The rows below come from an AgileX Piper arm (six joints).
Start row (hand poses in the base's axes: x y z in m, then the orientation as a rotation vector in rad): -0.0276 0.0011 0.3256 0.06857 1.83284 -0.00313
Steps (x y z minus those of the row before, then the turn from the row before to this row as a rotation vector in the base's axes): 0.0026 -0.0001 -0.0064 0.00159 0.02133 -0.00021; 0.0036 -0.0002 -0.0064 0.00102 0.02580 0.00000; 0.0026 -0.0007 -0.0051 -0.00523 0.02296 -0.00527; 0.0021 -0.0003 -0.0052 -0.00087 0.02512 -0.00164; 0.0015 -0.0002 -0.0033 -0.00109 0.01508 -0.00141; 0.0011 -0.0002 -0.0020 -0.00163 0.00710 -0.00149; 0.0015 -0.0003 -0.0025 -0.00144 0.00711 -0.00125; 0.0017 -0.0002 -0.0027 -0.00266 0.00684 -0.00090; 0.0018 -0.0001 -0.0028 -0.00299 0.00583 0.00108; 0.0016 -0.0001 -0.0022 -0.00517 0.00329 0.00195; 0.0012 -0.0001 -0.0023 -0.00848 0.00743 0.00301; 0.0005 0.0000 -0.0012 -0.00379 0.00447 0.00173; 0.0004 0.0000 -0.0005 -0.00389 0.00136 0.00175; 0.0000 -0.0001 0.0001 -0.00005 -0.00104 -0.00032; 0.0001 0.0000 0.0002 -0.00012 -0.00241 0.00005; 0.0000 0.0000 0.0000 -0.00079 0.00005 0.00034; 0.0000 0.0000 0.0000 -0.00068 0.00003 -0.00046; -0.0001 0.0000 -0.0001 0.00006 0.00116 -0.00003; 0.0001 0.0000 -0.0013 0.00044 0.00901 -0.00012; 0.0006 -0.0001 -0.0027 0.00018 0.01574 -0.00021
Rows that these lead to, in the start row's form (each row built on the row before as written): -0.0250 0.0010 0.3192 0.07009 1.85417 -0.00256; -0.0214 0.0008 0.3128 0.07106 1.87997 -0.00253; -0.0188 0.0001 0.3077 0.07267 1.90265 -0.01192; -0.0167 -0.0002 0.3025 0.07380 1.92768 -0.01483; -0.0152 -0.0004 0.2992 0.07451 1.94268 -0.01742; -0.0141 -0.0006 0.2972 0.07491 1.94969 -0.02028; -0.0126 -0.0009 0.2947 0.07520 1.95672 -0.02280; -0.0109 -0.0011 0.2920 0.07434 1.96346 -0.02628; -0.0091 -0.0012 0.2892 0.07131 1.96924 -0.02875; -0.0075 -0.0013 0.2870 0.06600 1.97244 -0.03270; -0.0063 -0.0014 0.2847 0.05745 1.97970 -0.03939; -0.0058 -0.0014 0.2835 0.05323 1.98409 -0.04218; -0.0054 -0.0014 0.2830 0.04896 1.98536 -0.04495; -0.0054 -0.0015 0.2831 0.04926 1.98431 -0.04517; -0.0053 -0.0015 0.2833 0.04917 1.98190 -0.04518; -0.0053 -0.0015 0.2833 0.04832 1.98193 -0.04574; -0.0053 -0.0015 0.2833 0.04833 1.98193 -0.04671; -0.0054 -0.0015 0.2832 0.04838 1.98309 -0.04671; -0.0053 -0.0015 0.2819 0.04865 1.99211 -0.04664; -0.0047 -0.0016 0.2792 0.04874 2.00785 -0.04711
